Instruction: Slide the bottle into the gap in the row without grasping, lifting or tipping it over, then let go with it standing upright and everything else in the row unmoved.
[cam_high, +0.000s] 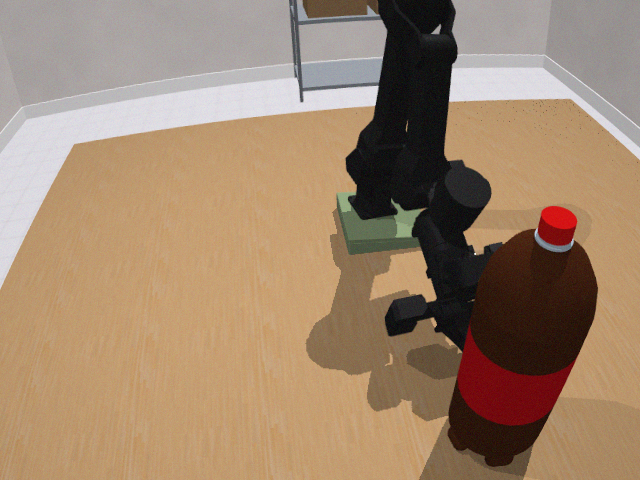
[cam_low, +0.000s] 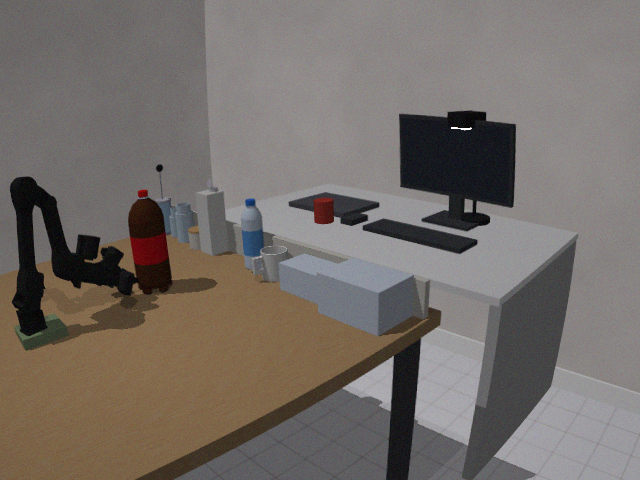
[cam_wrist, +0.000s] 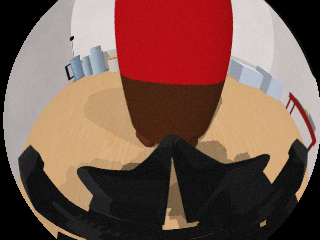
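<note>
Now: hand 8 cm short of the cola bottle, 1 cm to the left of it and 9 cm below it. The rest, counted from my hand: water bottle 39 cm ahead, 16 cm to the right, 5 cm above; then jar 47 cm ahead, 26 cm to the left, 1 cm above; then grey box 25 cm ahead, 63 cm to the right.
</note>
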